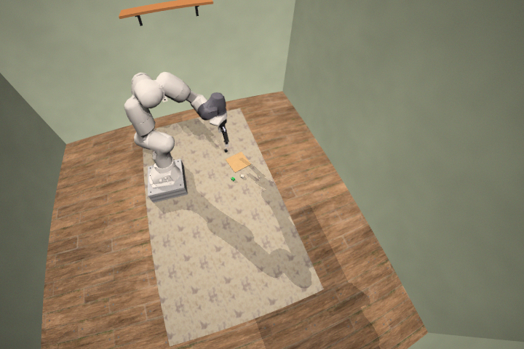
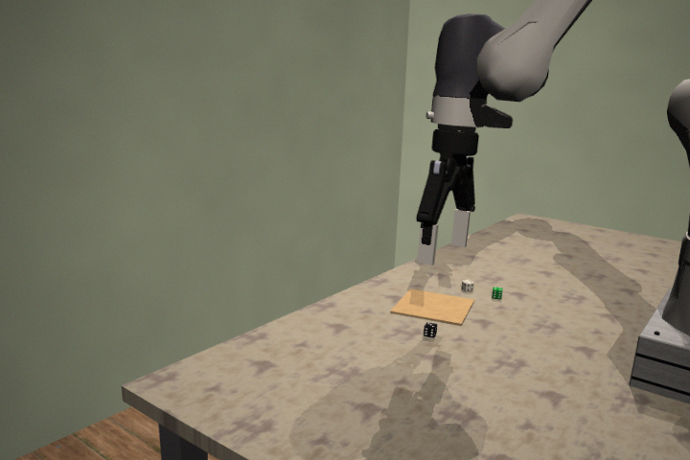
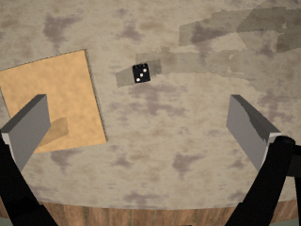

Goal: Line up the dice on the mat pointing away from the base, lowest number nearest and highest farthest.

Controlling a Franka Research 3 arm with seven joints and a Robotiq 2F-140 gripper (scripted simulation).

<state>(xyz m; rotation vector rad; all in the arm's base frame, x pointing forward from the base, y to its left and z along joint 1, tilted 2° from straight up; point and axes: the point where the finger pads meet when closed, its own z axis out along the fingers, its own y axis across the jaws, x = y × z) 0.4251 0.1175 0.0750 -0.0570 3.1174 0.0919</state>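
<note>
Right now my hand is 15 cm above the black die, 1 cm to the right of it and 1 cm short of it. From my hand the other things lie so: tan mat 16 cm below, 12 cm to the right, 6 cm ahead; then green die 26 cm to the right, 15 cm below, 2 cm behind; then white die 26 cm to the right, 15 cm below, 5 cm ahead.
</note>
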